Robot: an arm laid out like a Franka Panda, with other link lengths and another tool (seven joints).
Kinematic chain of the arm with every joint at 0, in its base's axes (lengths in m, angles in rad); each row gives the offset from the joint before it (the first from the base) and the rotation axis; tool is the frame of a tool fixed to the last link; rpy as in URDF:
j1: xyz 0 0 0.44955 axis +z
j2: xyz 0 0 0 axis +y
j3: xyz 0 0 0.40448 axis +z
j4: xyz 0.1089 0 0 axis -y
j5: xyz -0.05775 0 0.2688 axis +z
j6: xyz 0 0 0 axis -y
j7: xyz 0.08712 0 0 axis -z
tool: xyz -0.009 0 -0.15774 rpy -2.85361 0 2.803
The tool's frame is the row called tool.
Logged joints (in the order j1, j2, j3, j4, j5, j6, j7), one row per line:
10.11 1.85 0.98 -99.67 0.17 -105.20 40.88
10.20 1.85 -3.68 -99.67 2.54 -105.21 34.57
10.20 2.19 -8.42 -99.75 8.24 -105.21 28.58
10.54 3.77 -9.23 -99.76 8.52 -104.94 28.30
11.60 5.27 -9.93 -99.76 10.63 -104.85 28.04
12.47 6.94 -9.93 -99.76 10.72 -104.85 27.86
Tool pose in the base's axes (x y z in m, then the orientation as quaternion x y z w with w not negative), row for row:
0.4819 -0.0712 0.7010 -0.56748 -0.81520 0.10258 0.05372
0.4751 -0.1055 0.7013 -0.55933 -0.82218 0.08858 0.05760
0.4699 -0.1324 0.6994 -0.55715 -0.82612 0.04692 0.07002
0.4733 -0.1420 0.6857 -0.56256 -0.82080 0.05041 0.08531
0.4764 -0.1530 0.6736 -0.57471 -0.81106 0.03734 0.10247
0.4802 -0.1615 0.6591 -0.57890 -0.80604 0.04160 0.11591
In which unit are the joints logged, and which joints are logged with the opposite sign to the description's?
The joints are logged in degrees. Opposite sign: j1, j6.
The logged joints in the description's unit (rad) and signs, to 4 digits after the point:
-0.1765 0.0323 0.0171 -1.7396 0.0030 1.8361 0.7135
-0.1780 0.0323 -0.0642 -1.7396 0.0443 1.8363 0.6034
-0.1780 0.0382 -0.1470 -1.7410 0.1438 1.8363 0.4988
-0.1840 0.0658 -0.1611 -1.7411 0.1487 1.8315 0.4939
-0.2025 0.0920 -0.1733 -1.7411 0.1855 1.8300 0.4894
-0.2176 0.1211 -0.1733 -1.7411 0.1871 1.8300 0.4862

